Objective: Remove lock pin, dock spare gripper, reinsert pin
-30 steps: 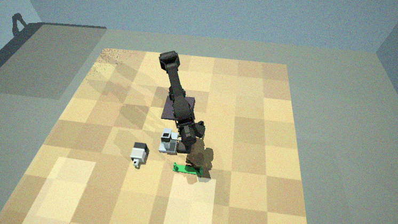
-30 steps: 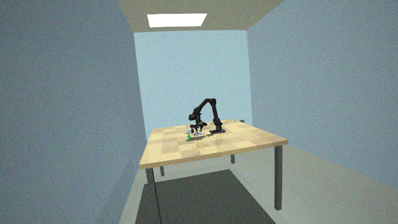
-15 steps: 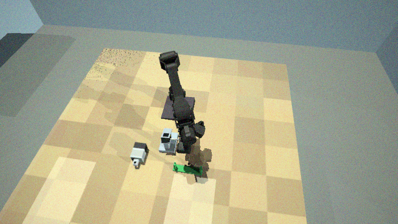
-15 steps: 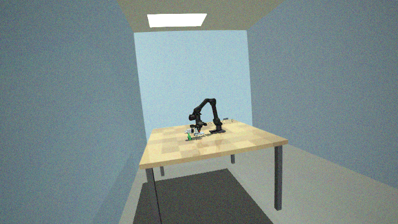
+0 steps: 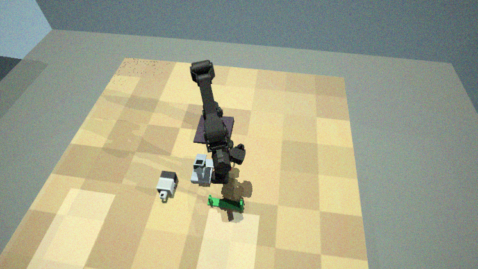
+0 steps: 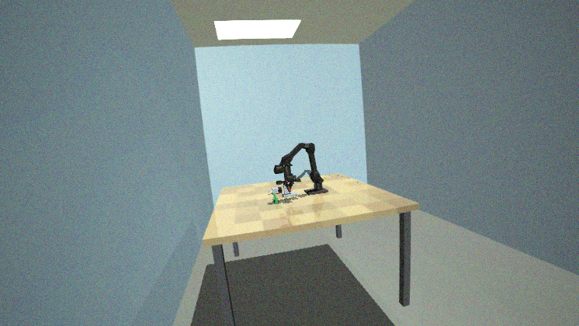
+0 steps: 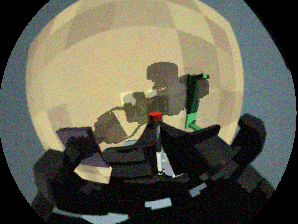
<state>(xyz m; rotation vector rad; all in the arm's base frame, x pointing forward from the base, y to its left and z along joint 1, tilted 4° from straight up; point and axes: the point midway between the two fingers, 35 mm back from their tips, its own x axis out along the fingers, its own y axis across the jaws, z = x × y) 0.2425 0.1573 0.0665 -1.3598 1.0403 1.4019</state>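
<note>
The green holder is 11 cm ahead of my gripper tip, 4 cm to the left of it and 3 cm below it. Also, from my gripper tip: grey mount 1 cm ahead, 10 cm to the right; then spare gripper 13 cm ahead, 21 cm to the right, 3 cm below.
</note>
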